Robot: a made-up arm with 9 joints.
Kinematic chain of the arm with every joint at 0, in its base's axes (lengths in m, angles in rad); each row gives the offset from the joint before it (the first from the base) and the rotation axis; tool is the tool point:
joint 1: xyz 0 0 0.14 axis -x
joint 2: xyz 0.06 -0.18 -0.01 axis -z
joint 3: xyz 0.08 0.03 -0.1 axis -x
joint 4: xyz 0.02 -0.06 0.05 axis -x
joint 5: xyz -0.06 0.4 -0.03 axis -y
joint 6: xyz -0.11 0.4 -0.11 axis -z
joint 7: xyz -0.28 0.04 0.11 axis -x
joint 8: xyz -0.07 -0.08 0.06 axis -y
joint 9: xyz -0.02 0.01 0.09 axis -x
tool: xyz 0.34 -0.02 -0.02
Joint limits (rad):
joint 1: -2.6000..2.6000
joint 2: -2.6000..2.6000
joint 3: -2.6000..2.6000
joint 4: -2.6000..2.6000
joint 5: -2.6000..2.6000
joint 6: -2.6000..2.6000
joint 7: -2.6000..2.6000
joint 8: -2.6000..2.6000
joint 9: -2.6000..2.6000
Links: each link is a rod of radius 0.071 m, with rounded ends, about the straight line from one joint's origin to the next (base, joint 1, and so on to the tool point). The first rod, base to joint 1, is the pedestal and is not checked.
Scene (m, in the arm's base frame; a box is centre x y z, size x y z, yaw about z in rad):
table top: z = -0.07
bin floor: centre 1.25 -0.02 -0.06 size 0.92 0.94 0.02 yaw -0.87
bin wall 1: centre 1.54 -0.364 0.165 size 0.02 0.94 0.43 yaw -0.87
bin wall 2: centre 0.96 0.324 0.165 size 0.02 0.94 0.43 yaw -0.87
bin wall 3: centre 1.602 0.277 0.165 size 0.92 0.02 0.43 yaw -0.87
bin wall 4: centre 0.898 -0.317 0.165 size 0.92 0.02 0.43 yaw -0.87
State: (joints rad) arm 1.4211 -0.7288 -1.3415 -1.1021 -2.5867 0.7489 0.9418 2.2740 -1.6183
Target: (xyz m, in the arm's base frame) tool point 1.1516 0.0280 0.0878
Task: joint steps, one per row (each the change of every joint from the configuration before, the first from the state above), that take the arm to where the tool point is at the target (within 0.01 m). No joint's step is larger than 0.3 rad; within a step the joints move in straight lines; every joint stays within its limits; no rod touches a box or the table.
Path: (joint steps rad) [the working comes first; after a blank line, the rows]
Joints at the target: 1.4398 -0.9979 -1.4745 -1.1361 -2.5970 -0.2420 0.6821 2.5576 -1.6091
Straight joint move there: clear.

1: 0.0047 -0.0673 -0.0333 -0.0085 -0.0026 -0.2477 -0.0649 0.0709 0.0023
2: 0.0046 -0.0673 -0.0332 -0.0085 -0.0026 -0.2478 -0.0650 0.0709 0.0023
3: 0.0047 -0.0672 -0.0333 -0.0085 -0.0025 -0.2477 -0.0649 0.0709 0.0023
4: 0.0047 -0.0673 -0.0332 -0.0085 -0.0026 -0.2477 -0.0649 0.0709 0.0023

